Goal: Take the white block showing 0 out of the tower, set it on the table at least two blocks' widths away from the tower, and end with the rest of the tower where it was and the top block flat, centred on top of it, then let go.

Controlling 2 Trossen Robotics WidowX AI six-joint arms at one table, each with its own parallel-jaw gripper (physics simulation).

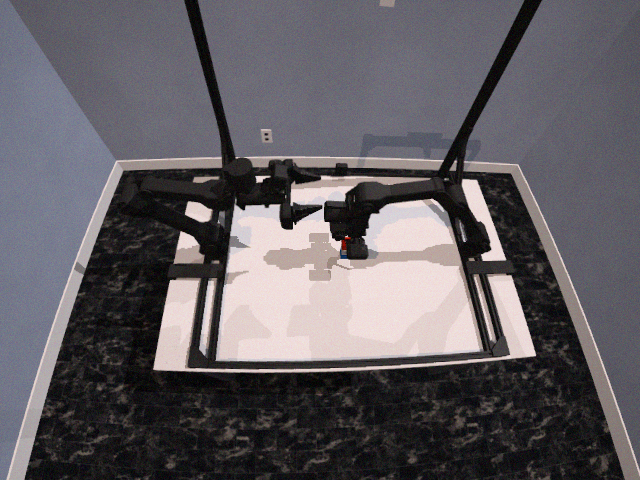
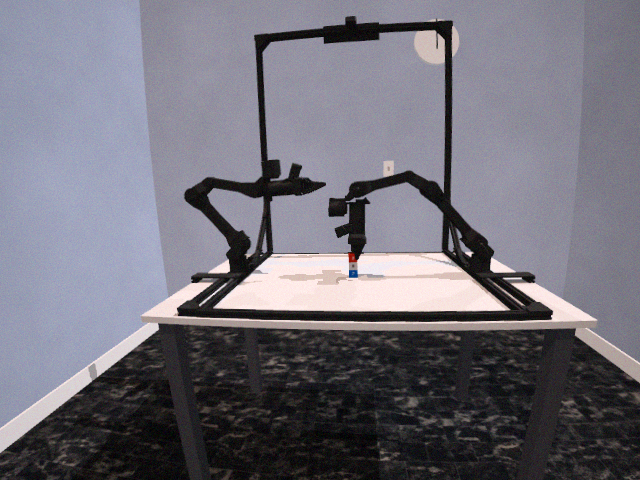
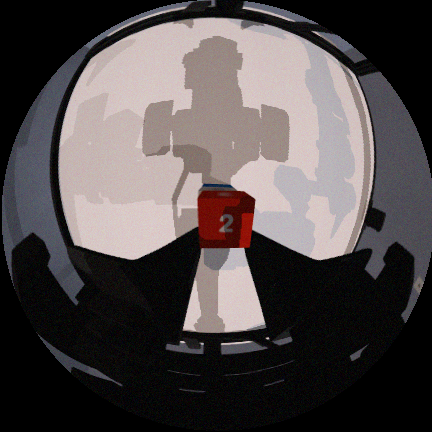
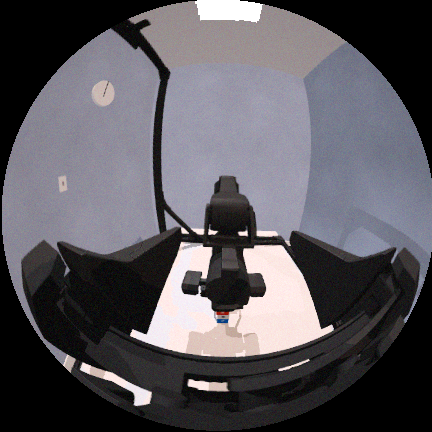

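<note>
The tower stands upright, with a red block marked 2 on top. The white block is in the middle, its digit too small to read surely. A blue block is at the bottom, on the table. My left gripper points down from above, shut on the red block, with a fingertip at each side of it. My right gripper is open and empty, raised level to the left of the left arm.
The white table carries a black frame, with its front rail along the near edge and posts at the far side. The left arm's shadow falls around the tower. The right gripper's fingers point toward the left arm's wrist.
</note>
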